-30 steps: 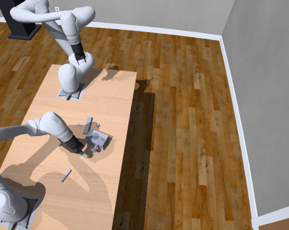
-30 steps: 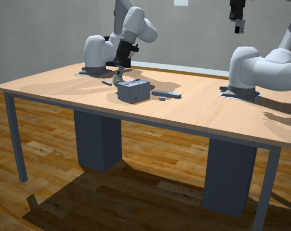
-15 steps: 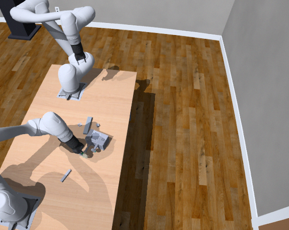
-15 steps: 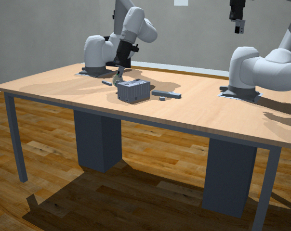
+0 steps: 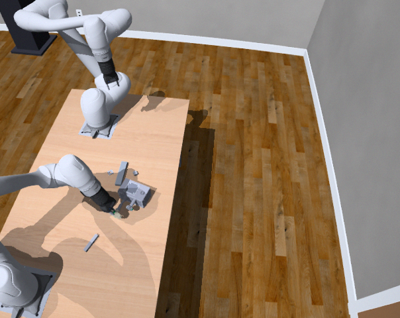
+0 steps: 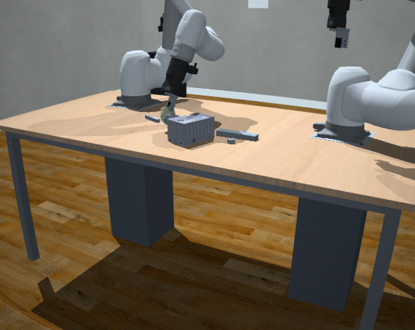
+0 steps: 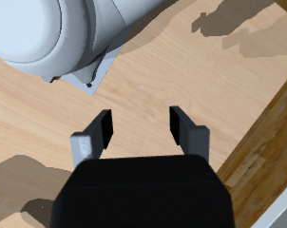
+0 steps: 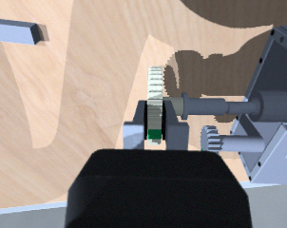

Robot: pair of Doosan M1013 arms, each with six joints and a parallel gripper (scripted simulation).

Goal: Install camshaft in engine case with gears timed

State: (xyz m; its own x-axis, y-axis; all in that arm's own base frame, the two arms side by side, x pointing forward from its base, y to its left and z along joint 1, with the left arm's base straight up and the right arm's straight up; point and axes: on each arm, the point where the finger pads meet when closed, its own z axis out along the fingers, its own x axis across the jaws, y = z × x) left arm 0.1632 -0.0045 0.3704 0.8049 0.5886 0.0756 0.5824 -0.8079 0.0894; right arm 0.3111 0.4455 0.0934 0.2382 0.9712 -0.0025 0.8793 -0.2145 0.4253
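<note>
My right hand is 8 cm short of the small crank gear, 4 cm to the right of it and 3 cm above it. The rest, counted from my right hand: small block: 3 cm ahead, 29 cm to the left, 9 cm below; long grey bar: 5 cm behind, 27 cm to the left, 8 cm below; small holed plate: 12 cm behind, 27 cm to the left, 9 cm below.
</note>
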